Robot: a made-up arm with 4 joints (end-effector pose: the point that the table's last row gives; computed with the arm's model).
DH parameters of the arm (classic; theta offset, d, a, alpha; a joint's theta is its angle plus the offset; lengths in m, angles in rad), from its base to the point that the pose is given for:
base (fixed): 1.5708 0.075 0 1.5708
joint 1: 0 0.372 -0.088 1.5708
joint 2: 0 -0.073 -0.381 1.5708
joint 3: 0 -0.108 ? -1.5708
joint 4: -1.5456 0 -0.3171 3.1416
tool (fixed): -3.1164 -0.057 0 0
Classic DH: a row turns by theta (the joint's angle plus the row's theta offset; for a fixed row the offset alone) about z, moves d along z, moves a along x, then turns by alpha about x.
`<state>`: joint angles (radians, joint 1 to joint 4).
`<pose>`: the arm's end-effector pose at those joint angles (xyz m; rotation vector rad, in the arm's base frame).
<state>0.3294 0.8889 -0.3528 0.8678</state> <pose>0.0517 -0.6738 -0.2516 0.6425 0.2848 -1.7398</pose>
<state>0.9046 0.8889 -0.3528 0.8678</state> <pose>0.0517 -0.3877 -0.5656 1.0512 0.8008 -1.6584</pose>
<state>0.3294 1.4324 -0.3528 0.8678</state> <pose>-0.2409 -0.4278 -0.1675 0.5960 0.2544 -2.2961</pose>
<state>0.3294 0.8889 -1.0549 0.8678</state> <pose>0.1855 -0.5250 -0.3512 1.4437 0.2553 -1.6159</pose>
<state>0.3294 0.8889 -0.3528 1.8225</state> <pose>-0.1705 -0.4900 -0.2099 0.5337 0.6652 -2.6422</pose>
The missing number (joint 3, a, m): -0.073
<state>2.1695 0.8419 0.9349 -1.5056</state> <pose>0.2522 0.3422 -0.1494 1.5749 -0.1493 1.1921</pose>
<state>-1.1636 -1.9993 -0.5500 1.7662</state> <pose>0.9720 -0.0706 -0.2043 -1.2987 0.6056 -0.1059</pose>
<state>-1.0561 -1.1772 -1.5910 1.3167</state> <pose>0.7331 -0.2890 -0.0389 -0.3440 1.2396 -0.8480</pose>
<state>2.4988 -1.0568 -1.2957 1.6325</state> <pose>0.7876 0.3742 0.1905 2.2535 1.1751 1.4272</pose>
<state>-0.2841 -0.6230 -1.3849 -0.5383</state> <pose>0.8648 -0.0704 0.2453 1.1910 0.1907 0.9129</pose>
